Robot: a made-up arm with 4 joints.
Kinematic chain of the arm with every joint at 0, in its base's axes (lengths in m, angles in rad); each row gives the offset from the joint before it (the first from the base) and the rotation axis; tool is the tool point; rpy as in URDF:
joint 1: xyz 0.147 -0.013 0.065 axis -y
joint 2: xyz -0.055 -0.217 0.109 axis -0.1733 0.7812 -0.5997
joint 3: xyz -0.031 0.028 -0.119 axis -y
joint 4: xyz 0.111 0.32 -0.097 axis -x
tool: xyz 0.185 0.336 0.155 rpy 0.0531 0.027 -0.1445
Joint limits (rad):
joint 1: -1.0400..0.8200
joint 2: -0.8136..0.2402
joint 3: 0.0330..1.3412
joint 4: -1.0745..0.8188
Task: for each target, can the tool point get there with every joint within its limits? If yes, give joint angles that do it. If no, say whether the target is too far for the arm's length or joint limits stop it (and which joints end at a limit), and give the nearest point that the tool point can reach.
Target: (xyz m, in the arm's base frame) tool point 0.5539 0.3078 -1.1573
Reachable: no: too far | nearest point 0.2729 0.4034 -0.3133 | short by 0.895 m
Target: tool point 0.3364 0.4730 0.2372
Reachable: yes | joints 0.2319 0.1016 0.8888 0.4398
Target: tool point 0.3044 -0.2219 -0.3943
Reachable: no: joint limits stop it (at a limit: joint 1, joint 2, joint 3, joint 4) | nearest point 0.4608 0.1046 -0.0709 | short by 0.485 m
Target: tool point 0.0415 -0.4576 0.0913
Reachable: no: joint limits stop it (at a limit: joint 2, joint 3, joint 4) | nearest point -0.3739 -0.0567 0.1948 | short by 0.586 m
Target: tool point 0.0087 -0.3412 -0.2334
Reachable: no: joint limits stop it (at a limit: joint 1, joint 2, joint 3, joint 4) | nearest point -0.3137 -0.0567 -0.2106 | short by 0.431 m
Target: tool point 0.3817 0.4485 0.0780
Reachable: yes | joints -0.7888 0.0082 0.4436 -0.0284
